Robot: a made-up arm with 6 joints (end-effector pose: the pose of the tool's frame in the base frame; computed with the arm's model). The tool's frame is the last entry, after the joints.
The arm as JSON. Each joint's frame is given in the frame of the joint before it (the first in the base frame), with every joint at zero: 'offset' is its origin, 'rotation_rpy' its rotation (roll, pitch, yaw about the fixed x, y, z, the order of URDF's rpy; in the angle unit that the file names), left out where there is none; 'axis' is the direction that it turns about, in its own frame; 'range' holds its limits. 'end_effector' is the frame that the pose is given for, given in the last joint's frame.
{
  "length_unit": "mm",
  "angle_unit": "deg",
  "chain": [
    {
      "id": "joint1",
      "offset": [
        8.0,
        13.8,
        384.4
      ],
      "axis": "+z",
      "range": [
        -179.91,
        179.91
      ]
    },
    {
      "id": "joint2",
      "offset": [
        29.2,
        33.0,
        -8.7
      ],
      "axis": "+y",
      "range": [
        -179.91,
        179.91
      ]
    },
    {
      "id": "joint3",
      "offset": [
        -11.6,
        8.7,
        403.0
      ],
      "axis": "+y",
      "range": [
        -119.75,
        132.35
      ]
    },
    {
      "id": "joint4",
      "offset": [
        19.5,
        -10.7,
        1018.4
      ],
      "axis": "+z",
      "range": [
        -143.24,
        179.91
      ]
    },
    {
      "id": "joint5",
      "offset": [
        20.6,
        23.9,
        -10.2
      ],
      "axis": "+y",
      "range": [
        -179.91,
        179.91
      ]
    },
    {
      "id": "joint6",
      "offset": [
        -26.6,
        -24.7,
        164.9
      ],
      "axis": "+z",
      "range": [
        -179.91,
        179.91
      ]
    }
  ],
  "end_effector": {
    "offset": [
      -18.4,
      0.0,
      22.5
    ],
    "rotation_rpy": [
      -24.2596,
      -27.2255,
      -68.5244
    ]
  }
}
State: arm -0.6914 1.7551 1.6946 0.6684 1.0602 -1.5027
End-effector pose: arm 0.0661 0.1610 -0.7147 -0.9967 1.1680 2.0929
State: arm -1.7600 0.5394 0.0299 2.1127 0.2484 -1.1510
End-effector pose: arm -0.1036 -0.8429 1.7429 -0.5556 0.6056 -1.7910
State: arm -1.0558 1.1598 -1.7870 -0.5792 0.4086 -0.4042
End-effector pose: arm -0.1111 0.2368 1.5575 0.1988 -0.4664 3.0177
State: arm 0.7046 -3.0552 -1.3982 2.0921 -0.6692 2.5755
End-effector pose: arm 0.8776 0.6820 -0.3989 2.6726 -0.1859 0.7768
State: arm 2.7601 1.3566 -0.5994 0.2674 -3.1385 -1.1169
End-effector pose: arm -0.9740 0.3424 1.0224 0.6689 1.6383 0.1963
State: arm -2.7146 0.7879 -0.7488 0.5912 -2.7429 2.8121
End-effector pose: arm -0.2885 -0.1223 1.5000 -2.8900 0.5769 0.6103
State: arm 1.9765 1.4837 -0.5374 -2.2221 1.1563 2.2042
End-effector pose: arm -0.3902 1.2127 1.1500 -0.5330 0.2487 0.4049
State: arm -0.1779 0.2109 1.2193 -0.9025 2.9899 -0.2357
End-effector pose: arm 0.9211 -0.1908 0.8094 0.1084 -2.0578 -0.9772
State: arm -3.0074 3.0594 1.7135 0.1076 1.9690 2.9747
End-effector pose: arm 0.8615 0.0803 0.2471 -0.2239 -0.3959 -1.4299
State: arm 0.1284 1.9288 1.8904 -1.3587 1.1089 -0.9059
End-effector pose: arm -0.3208 -0.1635 -0.5884 1.0686 0.7807 -1.2078
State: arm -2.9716 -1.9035 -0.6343 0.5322 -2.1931 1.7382
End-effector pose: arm 0.7768 0.1916 -0.5323 1.4046 0.0678 -2.6836
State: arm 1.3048 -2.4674 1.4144 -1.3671 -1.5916 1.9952
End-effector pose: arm -0.4609 -0.9830 0.5141 -0.2427 -2.1260 -0.8127
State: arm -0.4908 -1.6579 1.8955 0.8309 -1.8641 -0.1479
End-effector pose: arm -0.2346 0.0579 1.2335 0.9379 -1.0962 -1.4823
